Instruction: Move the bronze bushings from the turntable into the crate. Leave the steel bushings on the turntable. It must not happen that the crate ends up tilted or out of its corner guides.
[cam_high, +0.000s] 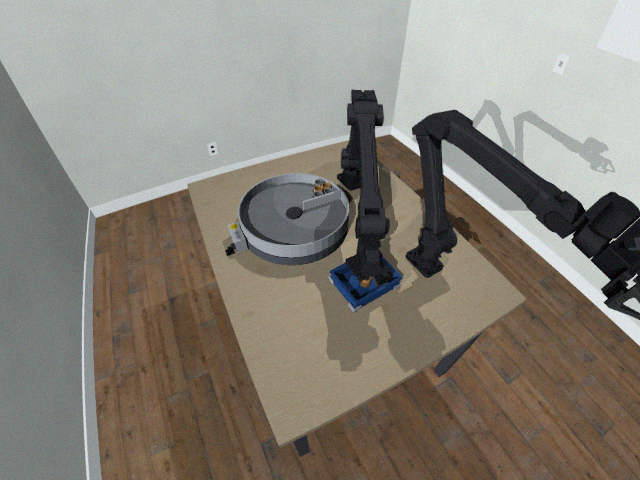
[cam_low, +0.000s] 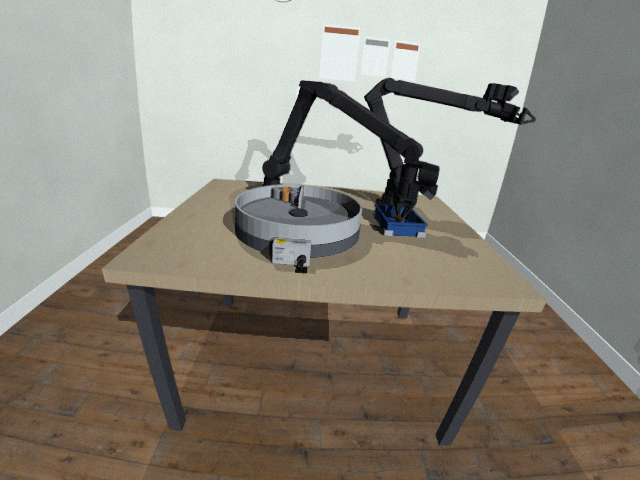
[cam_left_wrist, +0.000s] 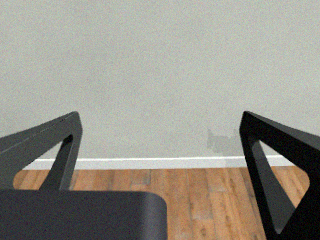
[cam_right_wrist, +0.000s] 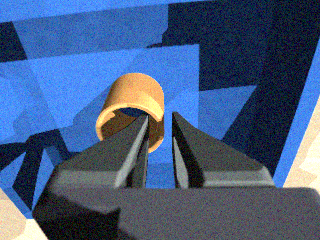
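Observation:
Now: right hand 20 mm past the blue crate and 10 mm above it.

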